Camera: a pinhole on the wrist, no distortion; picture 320 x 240 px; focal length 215.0 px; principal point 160.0 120.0 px. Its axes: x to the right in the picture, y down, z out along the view. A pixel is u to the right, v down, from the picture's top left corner.
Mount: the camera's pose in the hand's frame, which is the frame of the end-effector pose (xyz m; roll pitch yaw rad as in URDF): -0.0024 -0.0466 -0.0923 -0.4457 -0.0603 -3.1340
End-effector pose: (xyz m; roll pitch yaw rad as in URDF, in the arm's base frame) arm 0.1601 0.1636 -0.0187 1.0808 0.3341 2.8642
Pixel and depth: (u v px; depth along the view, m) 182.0 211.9 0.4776
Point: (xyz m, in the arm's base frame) 0.3866 0.5450 -0.2614
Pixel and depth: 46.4 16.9 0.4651
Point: -0.0330 0.6141 0.0363
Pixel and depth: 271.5 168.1 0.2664
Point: 0.3748 0.3278 -0.0996
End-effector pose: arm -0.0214 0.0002 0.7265 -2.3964 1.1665 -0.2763
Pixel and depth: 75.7 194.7 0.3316
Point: 0.1979 0.2664 0.6288
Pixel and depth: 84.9 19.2 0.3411
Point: -0.0587 0.2426 0.5314
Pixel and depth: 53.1 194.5 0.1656
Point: 0.1347 0.1043 0.6826
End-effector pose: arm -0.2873 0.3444 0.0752 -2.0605 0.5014 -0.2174
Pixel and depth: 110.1 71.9 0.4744
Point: -0.1019 0.7158 -0.0255
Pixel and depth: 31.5 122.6 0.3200
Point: -0.0196 0.5402 0.0447
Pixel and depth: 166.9 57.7 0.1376
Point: -0.2511 0.4144 0.1082
